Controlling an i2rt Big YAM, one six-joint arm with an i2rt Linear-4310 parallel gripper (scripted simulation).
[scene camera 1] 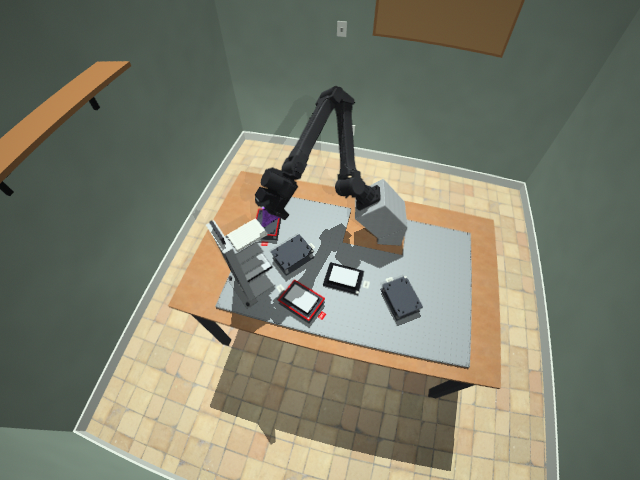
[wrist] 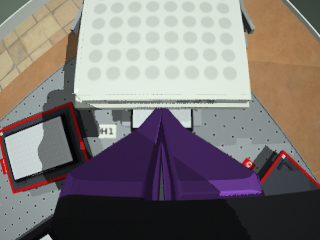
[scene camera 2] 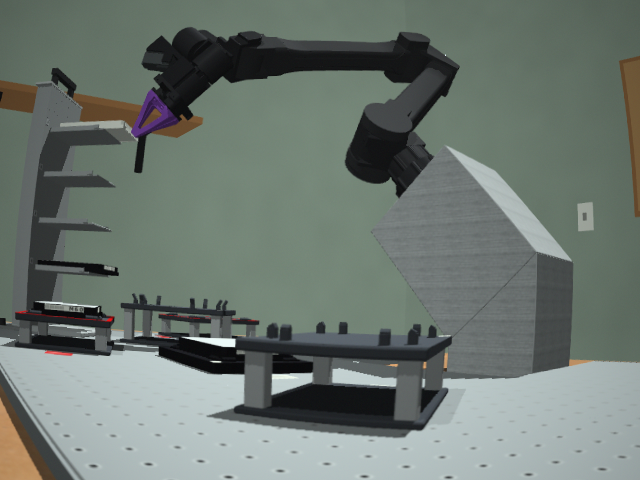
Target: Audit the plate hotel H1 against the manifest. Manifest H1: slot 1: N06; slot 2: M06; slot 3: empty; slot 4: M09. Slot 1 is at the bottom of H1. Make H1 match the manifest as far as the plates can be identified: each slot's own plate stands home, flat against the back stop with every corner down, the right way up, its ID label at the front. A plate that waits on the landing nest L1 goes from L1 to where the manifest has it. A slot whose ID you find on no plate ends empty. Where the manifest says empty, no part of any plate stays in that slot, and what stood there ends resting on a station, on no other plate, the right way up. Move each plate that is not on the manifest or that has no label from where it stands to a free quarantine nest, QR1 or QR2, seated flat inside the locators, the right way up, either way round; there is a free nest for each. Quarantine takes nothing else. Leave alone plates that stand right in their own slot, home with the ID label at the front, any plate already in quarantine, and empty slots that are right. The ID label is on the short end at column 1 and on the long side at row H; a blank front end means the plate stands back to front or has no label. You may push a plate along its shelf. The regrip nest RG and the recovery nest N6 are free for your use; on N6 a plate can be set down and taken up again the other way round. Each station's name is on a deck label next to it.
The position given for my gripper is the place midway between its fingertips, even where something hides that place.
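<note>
You'd see my gripper [scene camera 2: 133, 135] here, and again my gripper [wrist: 161, 119]. There's a white well plate [wrist: 124, 62], and I can see a red-edged quarantine nest [wrist: 283, 181] as well. I can see a flat black nest [scene camera 2: 201, 362] too, and there's also a red-edged quarantine nest [scene camera 2: 104, 323].
</note>
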